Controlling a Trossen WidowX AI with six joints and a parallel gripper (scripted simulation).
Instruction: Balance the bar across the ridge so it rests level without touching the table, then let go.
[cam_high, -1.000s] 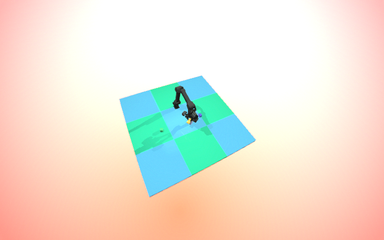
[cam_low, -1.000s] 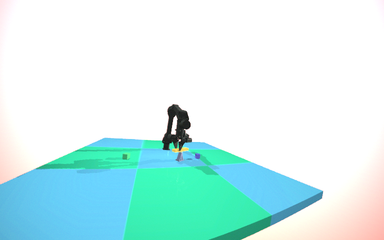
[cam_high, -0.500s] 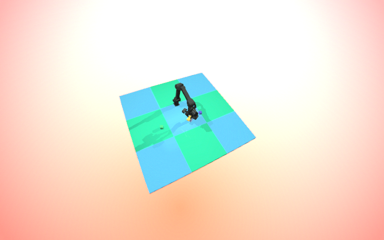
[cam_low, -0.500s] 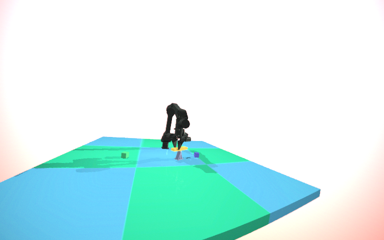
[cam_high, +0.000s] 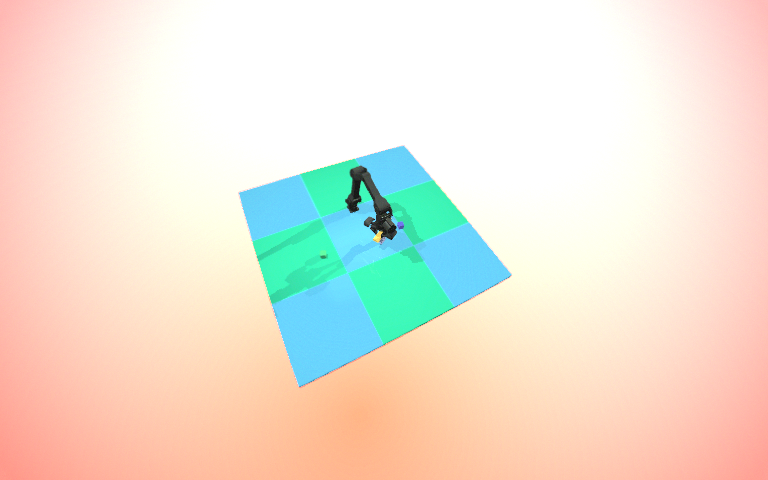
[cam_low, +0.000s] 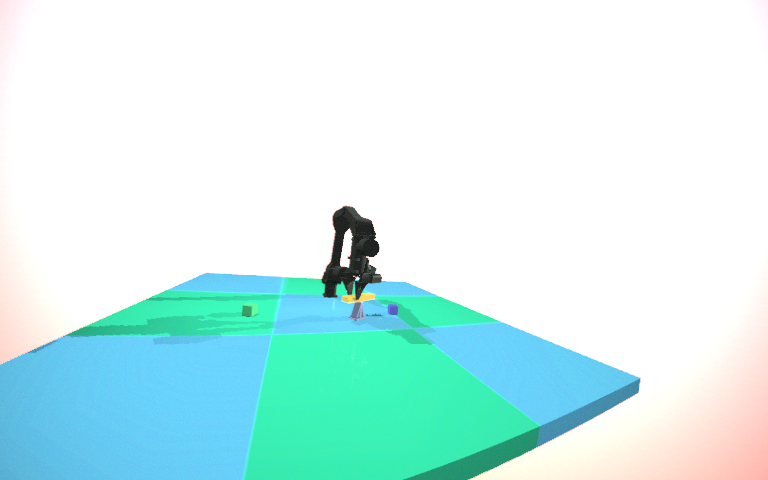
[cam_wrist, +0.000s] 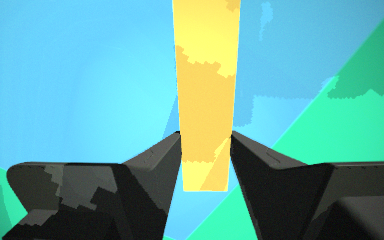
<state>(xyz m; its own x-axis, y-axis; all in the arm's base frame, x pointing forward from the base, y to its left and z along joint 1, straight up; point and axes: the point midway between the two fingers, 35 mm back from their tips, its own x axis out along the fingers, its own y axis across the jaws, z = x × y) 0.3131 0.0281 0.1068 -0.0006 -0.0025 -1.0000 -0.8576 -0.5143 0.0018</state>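
Now: gripper tip 1 cm past the yellow bar and 2 cm to the right of it. Also, from my gripper tip: small green cube 6 cm behind, 33 cm to the right, 6 cm below; small purple cube 5 cm behind, 18 cm to the left, 6 cm below.
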